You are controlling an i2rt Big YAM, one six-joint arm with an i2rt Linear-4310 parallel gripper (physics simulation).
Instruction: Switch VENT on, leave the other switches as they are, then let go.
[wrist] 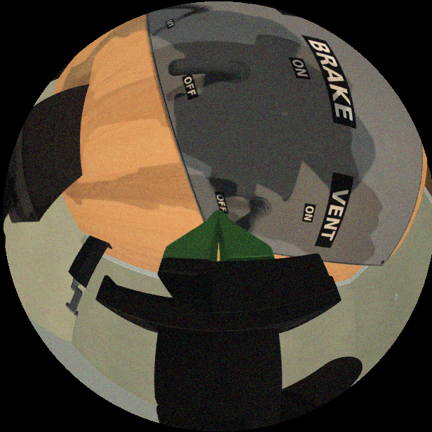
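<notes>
The grey switch panel (400, 150) fills the upper right of the wrist view. The VENT label (334, 210) is at its lower right, with its ON label (309, 213) beside it and its OFF label (221, 203) near the panel's left edge. The VENT switch (259, 206) shows between them as a dark, partly shaded shape; its exact lever angle is hard to tell. My gripper (218, 216) is shut and empty, its green fingertips right by the VENT OFF label in view. The BRAKE switch (210, 69) lies towards its OFF label (190, 87).
The BRAKE label (331, 82) is above VENT. Another switch (185, 16) shows partly at the top edge. The orange wooden surface (130, 145) lies left of the panel. A dark block-like shape (52, 150) stands at the far left. Shadows cover much of the panel.
</notes>
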